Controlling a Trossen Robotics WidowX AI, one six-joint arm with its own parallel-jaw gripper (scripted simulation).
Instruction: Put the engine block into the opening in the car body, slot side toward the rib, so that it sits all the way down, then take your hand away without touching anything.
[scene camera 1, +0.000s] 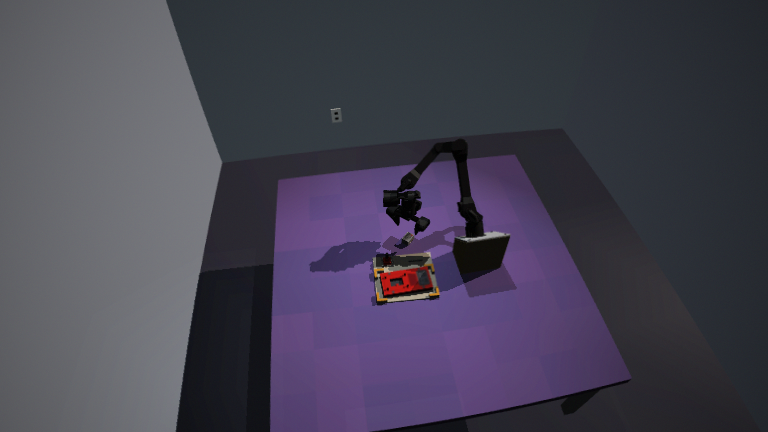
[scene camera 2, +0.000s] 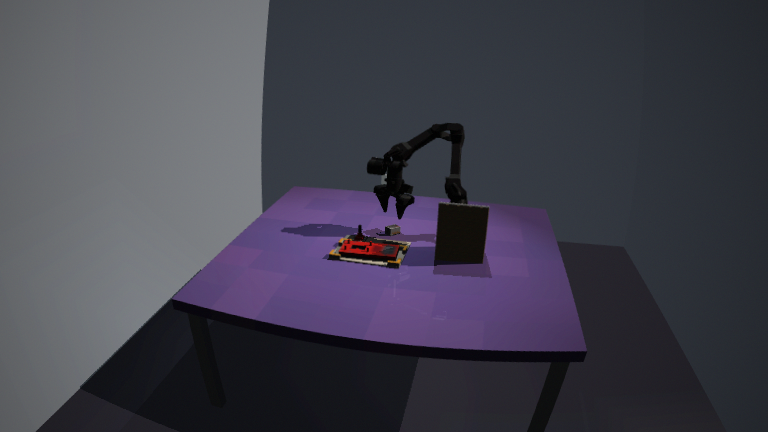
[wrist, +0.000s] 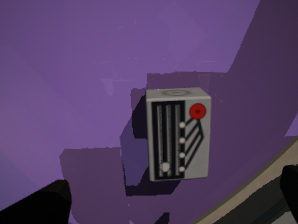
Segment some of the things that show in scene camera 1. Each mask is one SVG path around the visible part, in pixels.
A red car body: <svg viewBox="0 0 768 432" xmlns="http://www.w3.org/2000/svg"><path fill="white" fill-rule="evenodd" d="M428 267L380 274L384 298L433 290L433 282Z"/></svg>
